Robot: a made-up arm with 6 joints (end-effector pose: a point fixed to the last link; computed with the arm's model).
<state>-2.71 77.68 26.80 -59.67 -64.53 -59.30</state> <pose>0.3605 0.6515 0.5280 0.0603 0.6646 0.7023 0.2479</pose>
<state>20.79 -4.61 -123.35 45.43 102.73 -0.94</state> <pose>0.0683 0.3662 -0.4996 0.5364 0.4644 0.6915 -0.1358</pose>
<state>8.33 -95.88 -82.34 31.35 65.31 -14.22</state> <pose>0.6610 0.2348 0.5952 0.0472 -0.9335 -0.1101 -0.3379</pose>
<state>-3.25 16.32 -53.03 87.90 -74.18 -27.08</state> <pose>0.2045 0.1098 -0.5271 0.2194 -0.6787 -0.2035 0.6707</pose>
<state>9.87 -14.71 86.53 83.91 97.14 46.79</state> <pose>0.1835 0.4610 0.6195 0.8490 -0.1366 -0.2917 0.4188</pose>
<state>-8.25 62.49 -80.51 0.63 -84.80 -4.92</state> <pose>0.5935 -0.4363 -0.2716 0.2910 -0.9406 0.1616 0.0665</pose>
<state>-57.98 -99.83 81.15 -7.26 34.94 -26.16</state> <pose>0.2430 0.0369 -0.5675 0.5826 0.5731 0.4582 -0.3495</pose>
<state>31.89 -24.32 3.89 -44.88 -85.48 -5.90</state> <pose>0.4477 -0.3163 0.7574 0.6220 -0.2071 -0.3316 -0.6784</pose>
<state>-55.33 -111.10 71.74 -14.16 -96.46 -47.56</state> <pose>-0.1972 0.1093 -0.5622 0.2853 -0.4565 -0.2214 0.8131</pose>
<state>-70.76 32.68 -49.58 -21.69 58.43 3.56</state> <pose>-0.0869 -0.3907 0.6957 0.3628 0.4632 -0.7023 0.4007</pose>
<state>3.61 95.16 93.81 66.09 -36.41 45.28</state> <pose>-0.0047 0.7499 0.1283 0.1794 0.3196 0.8509 0.3765</pose>
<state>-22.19 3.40 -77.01 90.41 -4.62 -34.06</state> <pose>0.3691 0.0814 -0.5016 0.2226 0.7318 0.3735 -0.5248</pose>
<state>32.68 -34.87 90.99 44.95 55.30 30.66</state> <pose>-0.3307 0.1265 0.6866 0.4276 0.1189 -0.4540 0.7726</pose>
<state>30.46 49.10 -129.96 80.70 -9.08 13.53</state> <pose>-0.5165 -0.2721 -0.0883 0.0520 0.3548 0.0248 -0.9332</pose>
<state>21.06 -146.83 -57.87 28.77 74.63 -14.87</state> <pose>0.6157 -0.3593 0.4684 0.4119 -0.8214 0.2210 -0.3269</pose>
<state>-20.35 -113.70 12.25 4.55 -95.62 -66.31</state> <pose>-0.3107 -0.5288 0.3403 0.1174 -0.0031 -0.3826 -0.9164</pose>
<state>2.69 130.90 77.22 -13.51 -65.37 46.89</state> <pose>0.1621 0.7643 0.2574 0.4752 -0.4971 -0.7134 -0.1349</pose>
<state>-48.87 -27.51 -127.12 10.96 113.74 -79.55</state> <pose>0.4242 -0.1615 0.1862 0.4628 0.6649 -0.4722 -0.3475</pose>
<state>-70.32 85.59 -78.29 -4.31 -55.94 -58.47</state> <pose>0.3156 -0.5730 -0.2750 0.3225 -0.8811 0.3053 0.1625</pose>
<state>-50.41 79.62 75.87 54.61 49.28 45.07</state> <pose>0.2723 0.6284 0.1721 0.8129 -0.2169 0.2215 0.4931</pose>
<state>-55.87 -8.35 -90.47 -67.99 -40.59 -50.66</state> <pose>0.5046 -0.5407 0.4017 0.5254 -0.6380 0.0640 -0.5593</pose>
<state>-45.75 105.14 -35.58 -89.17 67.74 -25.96</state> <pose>-0.1138 -0.0679 0.7018 0.4431 0.2612 -0.7357 0.4407</pose>
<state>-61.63 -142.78 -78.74 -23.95 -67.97 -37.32</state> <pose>-0.3936 -0.5133 0.5959 0.3396 0.3879 -0.6889 -0.5095</pose>
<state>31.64 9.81 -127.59 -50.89 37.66 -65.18</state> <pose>0.1092 -0.5262 -0.1775 0.4300 0.5152 -0.3785 -0.6375</pose>
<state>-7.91 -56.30 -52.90 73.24 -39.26 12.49</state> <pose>0.6606 0.4484 0.4432 0.4074 -0.7500 -0.4560 -0.2520</pose>
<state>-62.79 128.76 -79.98 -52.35 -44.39 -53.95</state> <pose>-0.0479 -0.7609 0.2480 0.1449 0.7998 -0.5752 -0.0921</pose>
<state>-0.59 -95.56 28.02 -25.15 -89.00 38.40</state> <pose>0.0459 -0.6593 -0.1795 0.2718 0.7082 -0.0248 -0.6511</pose>
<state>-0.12 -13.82 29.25 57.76 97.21 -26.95</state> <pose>0.1388 0.1111 0.8412 0.5805 0.3934 -0.5884 0.4026</pose>
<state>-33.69 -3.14 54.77 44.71 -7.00 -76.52</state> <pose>0.0058 -0.1858 0.8328 0.1774 0.8143 -0.2718 0.4812</pose>
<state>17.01 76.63 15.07 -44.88 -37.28 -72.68</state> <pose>0.6794 0.5567 0.1433 0.2025 0.8396 0.5025 -0.0383</pose>
